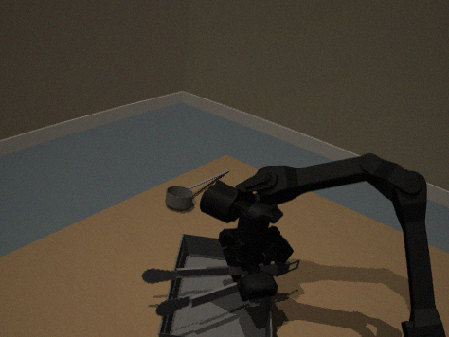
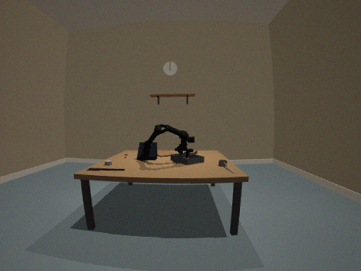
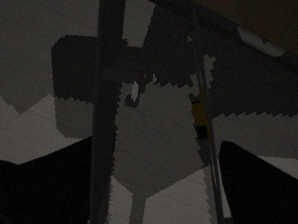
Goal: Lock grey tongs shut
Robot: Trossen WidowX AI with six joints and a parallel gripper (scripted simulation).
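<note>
My gripper tip is 30 mm short of the grey roasting tin and 30 mm to the right of it. From my gripper tip the other things lie so: wooden board: 200 mm behind, 490 mm to the left, 20 mm below; small white cylinder: 710 mm behind, 120 mm to the right, 10 mm below; yellow piece: 30 mm behind, 20 mm to the right, 40 mm above.
</note>
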